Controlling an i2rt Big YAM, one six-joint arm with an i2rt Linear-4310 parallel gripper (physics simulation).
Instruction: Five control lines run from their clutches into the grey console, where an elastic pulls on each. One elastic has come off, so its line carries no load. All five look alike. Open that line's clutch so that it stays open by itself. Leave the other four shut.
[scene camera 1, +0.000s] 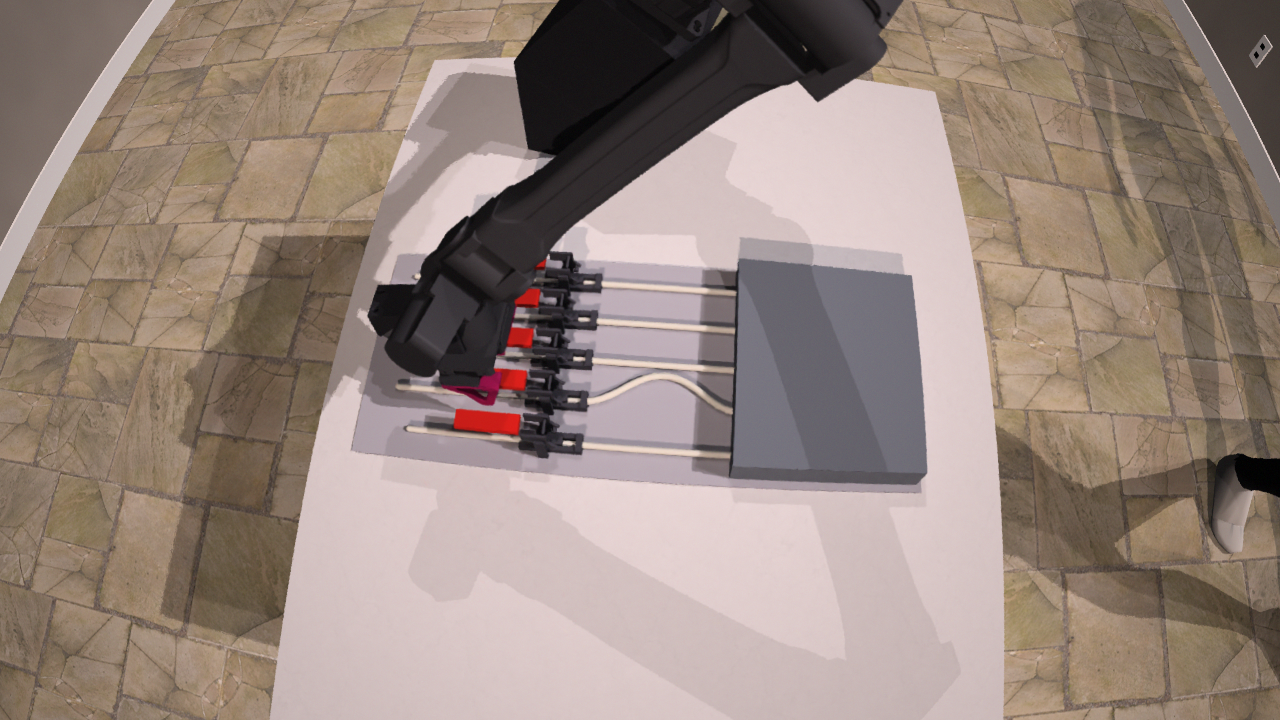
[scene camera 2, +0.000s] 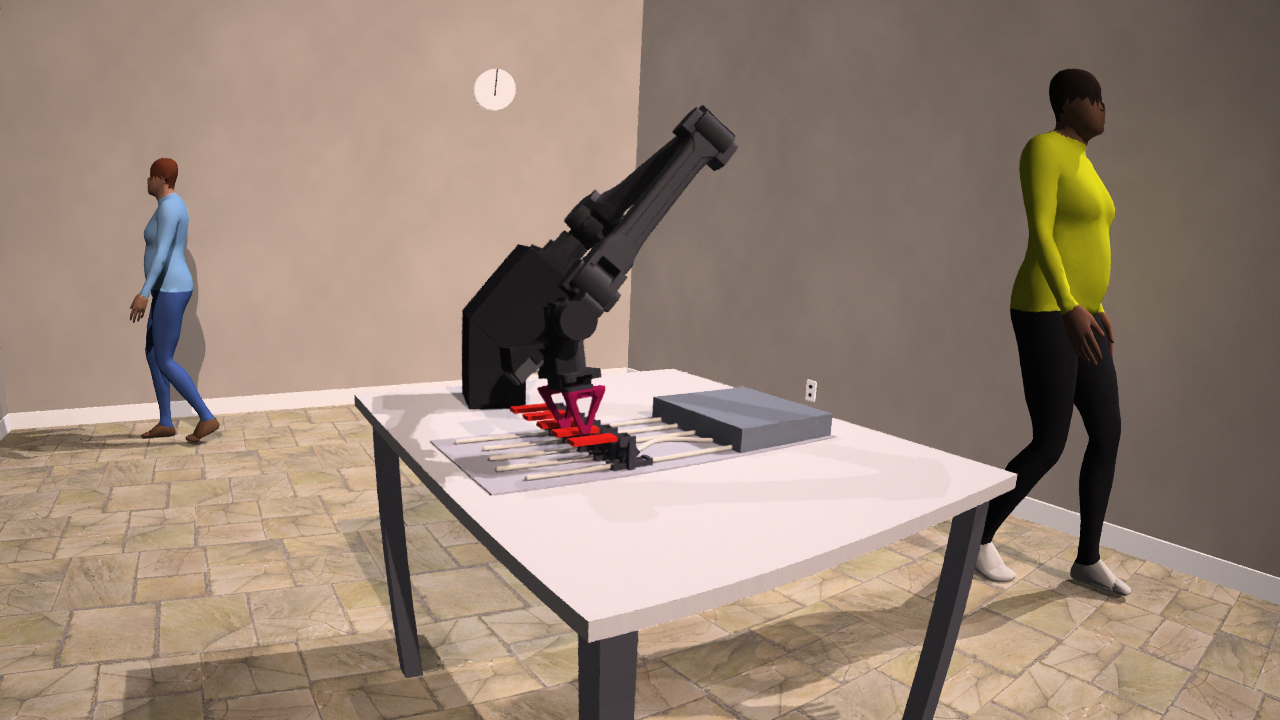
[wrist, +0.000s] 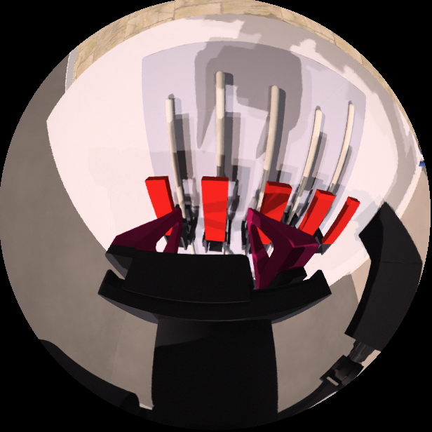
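Note:
The slack line bows between its clutch and the grey console; it is second from the bottom in scene camera 1. The other four lines run straight. The slack line's red lever lies low like its neighbours, so its clutch looks shut. The near outer lever and the third lever lie either side. My gripper is open, its magenta fingers straddling the slack line's lever with visible gaps. Fingertip height is hard to tell.
The two farther levers stand right of the fingers in the wrist view. The right finger is close to the third lever. The clutches sit on a thin grey plate on the white table. Two people stand beyond the table in scene camera 2.

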